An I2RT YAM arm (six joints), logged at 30 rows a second.
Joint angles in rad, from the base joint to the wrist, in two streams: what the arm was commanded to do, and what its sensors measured. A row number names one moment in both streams.
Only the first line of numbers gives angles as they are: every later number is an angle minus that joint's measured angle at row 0.
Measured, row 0:
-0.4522, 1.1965, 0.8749, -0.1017, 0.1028, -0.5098
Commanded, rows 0 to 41:
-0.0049, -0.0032, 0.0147, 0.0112, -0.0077, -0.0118
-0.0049, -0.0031, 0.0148, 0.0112, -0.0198, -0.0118
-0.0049, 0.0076, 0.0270, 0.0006, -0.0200, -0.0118
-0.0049, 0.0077, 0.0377, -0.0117, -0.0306, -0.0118
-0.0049, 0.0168, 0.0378, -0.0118, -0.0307, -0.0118
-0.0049, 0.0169, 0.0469, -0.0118, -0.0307, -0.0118
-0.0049, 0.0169, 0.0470, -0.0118, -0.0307, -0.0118
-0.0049, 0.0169, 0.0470, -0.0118, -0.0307, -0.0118
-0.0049, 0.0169, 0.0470, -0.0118, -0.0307, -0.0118
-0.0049, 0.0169, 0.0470, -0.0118, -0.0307, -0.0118
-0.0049, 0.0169, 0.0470, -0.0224, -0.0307, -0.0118
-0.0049, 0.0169, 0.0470, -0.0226, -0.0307, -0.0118
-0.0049, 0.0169, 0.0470, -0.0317, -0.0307, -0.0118
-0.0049, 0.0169, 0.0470, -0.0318, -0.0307, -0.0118
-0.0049, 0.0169, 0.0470, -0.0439, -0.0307, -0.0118
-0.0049, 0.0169, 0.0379, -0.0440, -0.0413, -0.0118
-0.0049, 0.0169, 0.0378, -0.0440, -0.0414, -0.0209
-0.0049, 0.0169, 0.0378, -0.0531, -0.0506, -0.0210
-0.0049, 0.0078, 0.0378, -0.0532, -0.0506, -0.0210
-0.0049, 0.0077, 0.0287, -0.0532, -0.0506, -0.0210
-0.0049, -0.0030, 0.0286, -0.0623, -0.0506, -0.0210
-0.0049, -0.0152, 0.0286, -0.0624, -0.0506, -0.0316
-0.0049, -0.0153, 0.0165, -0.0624, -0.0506, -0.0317
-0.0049, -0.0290, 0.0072, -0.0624, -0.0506, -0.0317
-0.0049, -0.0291, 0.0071, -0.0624, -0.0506, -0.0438
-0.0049, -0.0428, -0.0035, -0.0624, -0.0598, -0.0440
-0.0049, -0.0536, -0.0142, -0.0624, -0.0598, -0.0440
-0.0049, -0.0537, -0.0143, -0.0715, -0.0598, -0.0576
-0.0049, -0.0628, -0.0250, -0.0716, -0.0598, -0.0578
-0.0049, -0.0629, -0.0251, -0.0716, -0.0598, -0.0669
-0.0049, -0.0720, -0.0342, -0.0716, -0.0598, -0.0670
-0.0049, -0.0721, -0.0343, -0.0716, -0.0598, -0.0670
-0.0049, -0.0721, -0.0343, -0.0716, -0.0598, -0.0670
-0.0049, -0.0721, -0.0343, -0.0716, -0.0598, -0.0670
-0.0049, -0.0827, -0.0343, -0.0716, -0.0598, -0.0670
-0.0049, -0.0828, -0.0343, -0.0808, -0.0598, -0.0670
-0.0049, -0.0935, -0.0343, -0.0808, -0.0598, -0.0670
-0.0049, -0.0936, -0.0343, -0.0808, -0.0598, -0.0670
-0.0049, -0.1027, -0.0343, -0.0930, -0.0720, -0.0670
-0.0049, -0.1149, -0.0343, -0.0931, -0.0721, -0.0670
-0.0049, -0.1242, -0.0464, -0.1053, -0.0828, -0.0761
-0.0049, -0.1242, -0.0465, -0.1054, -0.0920, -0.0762
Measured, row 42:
0.0000, -0.0736, -0.0343, -0.0953, -0.0618, -0.0622
